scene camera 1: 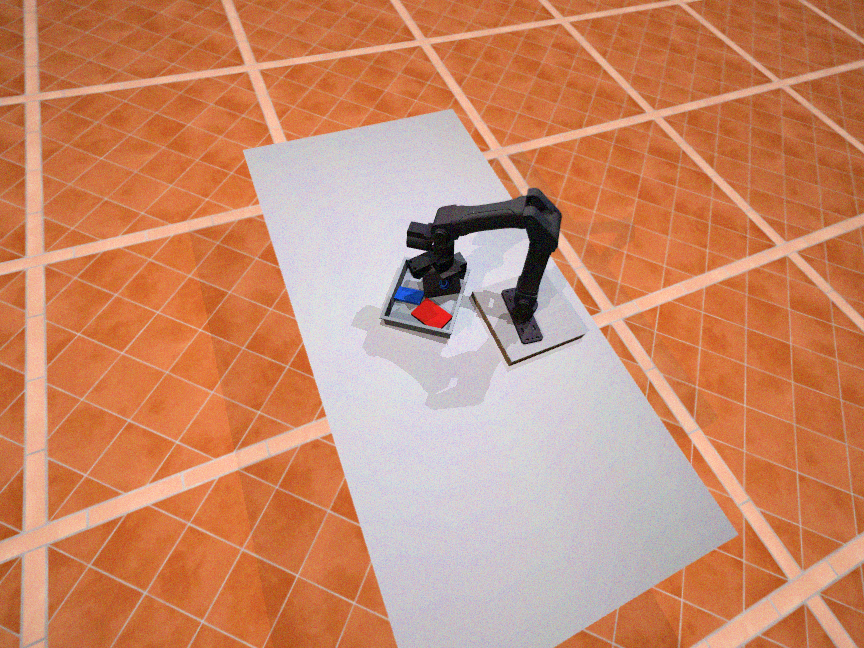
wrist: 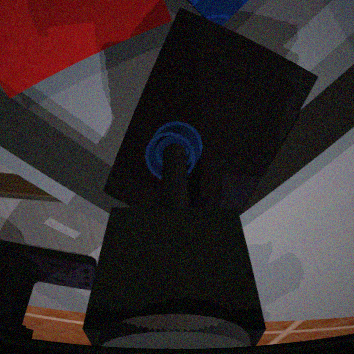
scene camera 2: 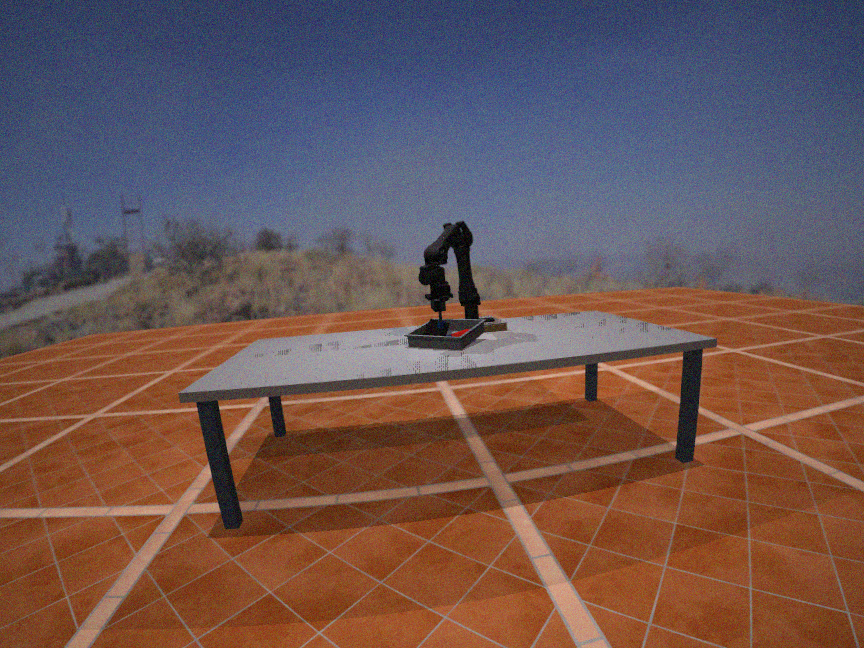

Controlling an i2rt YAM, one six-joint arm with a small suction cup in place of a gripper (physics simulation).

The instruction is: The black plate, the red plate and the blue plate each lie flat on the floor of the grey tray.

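Places are measured from the arm's base along level axes (x back, y left, z down), in centimetres.
Pixels of known places: end effector, tool point: (scene camera 1: 443,287) (wrist: 174,133) (scene camera 2: 441,329); arm's base, origin of the base link: (scene camera 1: 521,315) (wrist: 15,256).
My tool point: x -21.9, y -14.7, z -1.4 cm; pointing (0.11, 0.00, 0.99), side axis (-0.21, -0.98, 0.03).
Note:
For each thing: its top centre in the pictures, then the offset to it from my tool point. Level surfaces: height alone.
- red plate, middle of its top: (scene camera 1: 432,313) (scene camera 2: 462,331) dx -6.1, dy +8.2, dz +0.5 cm
- blue plate, middle of its top: (scene camera 1: 409,292) dx -11.2, dy -0.8, dz +0.9 cm
- grey-white table, its level: dz +4.6 cm
The grey tray (scene camera 1: 417,329) (scene camera 2: 436,342) (wrist: 45,125) stands on the table beside the arm's base. My suction cup (scene camera 1: 443,283) (scene camera 2: 441,324) (wrist: 174,150) is over the tray and on the face of the black plate (scene camera 1: 434,288) (wrist: 235,90), so it is shut on that plate. The black plate is low in the tray's back right part and covers a corner in the wrist view; whether it touches the floor is hidden. The red plate (scene camera 1: 431,313) (scene camera 2: 460,332) (wrist: 75,50) is in the front right part; its tilt is unclear. The blue plate (scene camera 1: 408,295) (wrist: 217,7) is at the left, partly hidden.
The arm stands on a brown-edged board (scene camera 1: 558,320) (wrist: 15,186) right of the tray. The tray's raised walls surround the plates. The grey-white table (scene camera 1: 488,474) (scene camera 2: 314,362) stands on an orange tiled floor (scene camera 1: 139,348) (scene camera 2: 390,571).

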